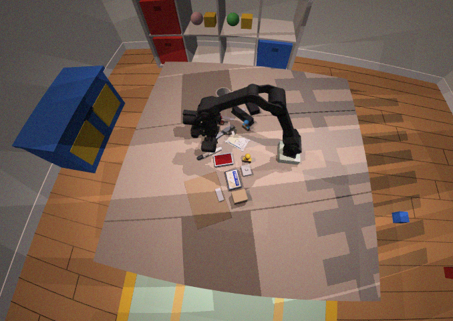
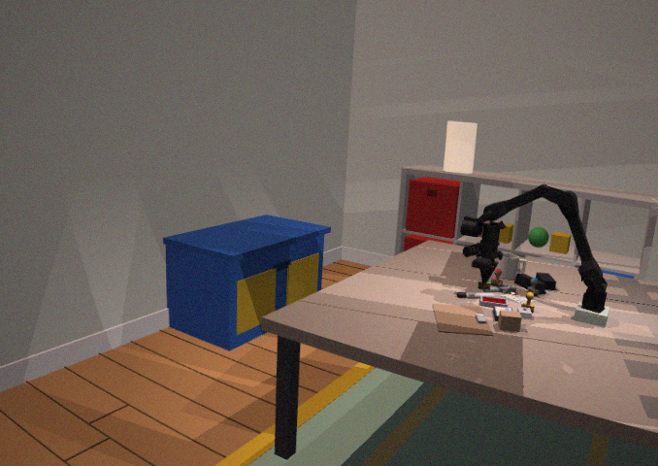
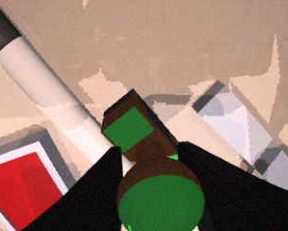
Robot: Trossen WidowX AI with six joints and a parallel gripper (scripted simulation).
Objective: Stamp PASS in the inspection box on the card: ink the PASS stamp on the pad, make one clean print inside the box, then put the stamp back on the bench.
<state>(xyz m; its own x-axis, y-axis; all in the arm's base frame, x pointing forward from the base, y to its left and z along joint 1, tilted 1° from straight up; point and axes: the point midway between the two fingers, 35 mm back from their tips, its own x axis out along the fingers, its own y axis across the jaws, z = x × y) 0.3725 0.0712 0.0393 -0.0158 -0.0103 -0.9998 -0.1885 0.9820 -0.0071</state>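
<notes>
Now: gripper tip 7 cm past the red ink pad, 6 cm to the right of it and 4 cm above it. Also, from my gripper tip: grey bar (2 cm behind, 9 cm to the right, 4 cm below); green-knobbed stamp (right at my gripper tip); white marker (2 cm ahead, 6 cm to the left, 4 cm below).
</notes>
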